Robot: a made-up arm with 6 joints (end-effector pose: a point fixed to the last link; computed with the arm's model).
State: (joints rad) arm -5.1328 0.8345 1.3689 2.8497 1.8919 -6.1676
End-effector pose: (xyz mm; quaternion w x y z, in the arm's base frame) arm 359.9 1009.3 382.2 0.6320 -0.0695 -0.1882 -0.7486
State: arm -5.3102 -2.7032 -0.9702 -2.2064 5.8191 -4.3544
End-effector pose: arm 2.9 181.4 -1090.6 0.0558 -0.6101 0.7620 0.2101
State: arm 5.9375 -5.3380 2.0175 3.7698 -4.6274 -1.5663
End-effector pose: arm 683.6 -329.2 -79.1 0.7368 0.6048 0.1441 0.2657
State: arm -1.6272 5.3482 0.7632 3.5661 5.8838 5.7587
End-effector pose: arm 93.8 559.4 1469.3 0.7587 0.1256 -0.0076 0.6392
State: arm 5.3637 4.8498 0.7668 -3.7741 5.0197 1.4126
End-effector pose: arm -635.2 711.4 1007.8 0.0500 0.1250 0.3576 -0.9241
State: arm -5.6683 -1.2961 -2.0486 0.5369 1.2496 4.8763
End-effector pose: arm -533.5 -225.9 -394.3 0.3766 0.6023 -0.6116 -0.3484
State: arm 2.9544 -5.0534 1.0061 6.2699 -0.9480 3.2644
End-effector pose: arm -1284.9 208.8 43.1 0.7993 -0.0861 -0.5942 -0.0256
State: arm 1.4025 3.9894 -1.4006 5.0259 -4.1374 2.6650
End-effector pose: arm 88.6 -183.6 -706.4 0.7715 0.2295 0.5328 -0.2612
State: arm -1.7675 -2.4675 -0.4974 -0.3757 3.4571 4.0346
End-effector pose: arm 132.7 392.9 -767.6 0.2347 0.0696 -0.2294 0.9421
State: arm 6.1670 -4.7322 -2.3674 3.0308 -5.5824 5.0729
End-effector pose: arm -106.9 58.2 742.7 0.4897 -0.5849 -0.3600 0.5370
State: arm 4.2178 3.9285 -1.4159 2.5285 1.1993 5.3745
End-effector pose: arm 43.4 -199.3 -734.8 0.7454 0.6457 -0.0757 0.1478
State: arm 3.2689 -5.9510 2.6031 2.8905 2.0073 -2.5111
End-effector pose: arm -471.6 -135.3 207.2 0.4193 0.4494 -0.0352 -0.7880
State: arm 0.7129 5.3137 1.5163 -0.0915 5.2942 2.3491
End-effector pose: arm -180.8 -95.1 1346.6 0.0716 -0.1816 -0.1266 0.9726
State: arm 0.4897 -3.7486 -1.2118 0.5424 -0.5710 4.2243
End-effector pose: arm 1035.0 528.5 42.3 0.7448 -0.2747 0.3113 -0.5224
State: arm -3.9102 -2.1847 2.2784 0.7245 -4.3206 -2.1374
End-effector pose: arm 110.5 -311.5 516.0 0.4548 -0.4402 -0.7271 0.2659
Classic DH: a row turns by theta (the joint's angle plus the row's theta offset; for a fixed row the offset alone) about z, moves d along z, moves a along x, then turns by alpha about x. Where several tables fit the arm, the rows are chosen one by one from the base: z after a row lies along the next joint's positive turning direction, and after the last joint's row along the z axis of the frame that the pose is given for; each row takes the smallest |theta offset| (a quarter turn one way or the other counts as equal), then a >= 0, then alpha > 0; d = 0 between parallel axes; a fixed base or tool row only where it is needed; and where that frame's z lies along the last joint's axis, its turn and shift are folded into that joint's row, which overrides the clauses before.
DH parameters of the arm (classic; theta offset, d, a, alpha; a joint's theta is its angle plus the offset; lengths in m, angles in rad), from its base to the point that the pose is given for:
joint 1: 0 0.232 0 -1.5708
joint 2: -1.5708 0 0.594 0
joint 3: 1.5708 0.032 0 1.5708
joint 4: 0 0.713 0 -1.5708
joint 5: 0 0 0 1.5708
joint 6: 0 0.188 0 0

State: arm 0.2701 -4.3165 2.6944 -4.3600 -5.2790 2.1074
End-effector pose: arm -300.7 104.4 -93.5 0.0093 -0.6196 0.5247 0.5837
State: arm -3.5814 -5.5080 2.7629 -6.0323 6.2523 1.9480
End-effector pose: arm -79.0 3.4 -176.9 0.1428 -0.2454 0.9521 -0.1133
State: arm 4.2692 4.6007 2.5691 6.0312 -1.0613 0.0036
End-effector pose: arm 94.7 29.4 797.6 0.4700 -0.1286 0.0418 -0.8722
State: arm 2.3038 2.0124 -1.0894 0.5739 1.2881 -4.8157
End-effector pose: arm -925.6 833.7 319.1 0.3979 0.3950 -0.7625 -0.3230
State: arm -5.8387 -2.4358 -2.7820 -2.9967 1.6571 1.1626
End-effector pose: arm 119.4 62.4 279.4 0.6972 0.2971 -0.0359 -0.6514
